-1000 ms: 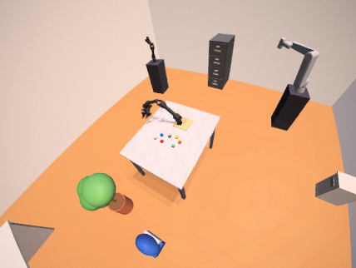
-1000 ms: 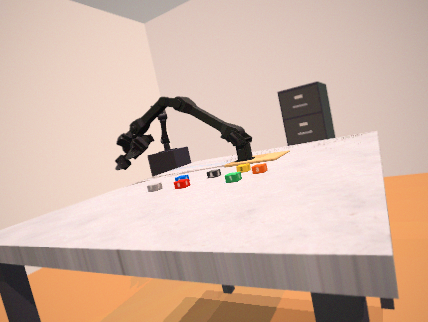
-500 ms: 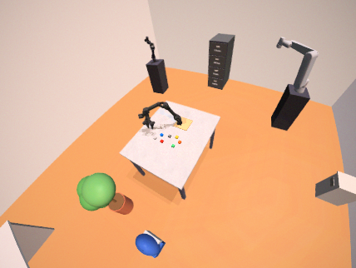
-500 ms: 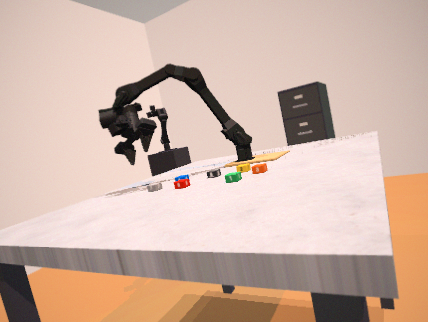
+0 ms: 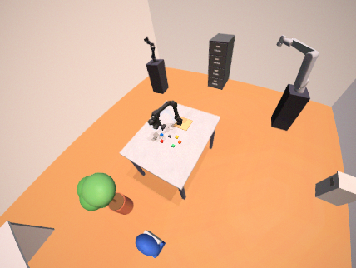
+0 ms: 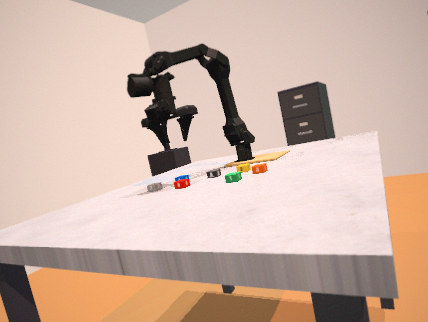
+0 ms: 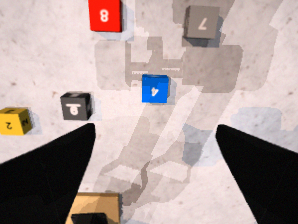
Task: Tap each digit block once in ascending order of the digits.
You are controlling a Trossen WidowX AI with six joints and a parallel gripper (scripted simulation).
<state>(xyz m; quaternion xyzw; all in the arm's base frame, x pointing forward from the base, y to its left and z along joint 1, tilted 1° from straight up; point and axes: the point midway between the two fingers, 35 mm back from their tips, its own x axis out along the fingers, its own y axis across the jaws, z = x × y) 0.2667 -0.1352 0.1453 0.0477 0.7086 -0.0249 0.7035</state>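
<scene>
Right now my gripper tip is 21 cm to the right of the green block, 12 cm above it and 10 cm short of it. Round my gripper tip: blue block: 12 cm below; then red block: 12 cm below, 8 cm ahead, 4 cm to the left; then grey block: 12 cm below, 7 cm ahead, 6 cm to the right.
</scene>
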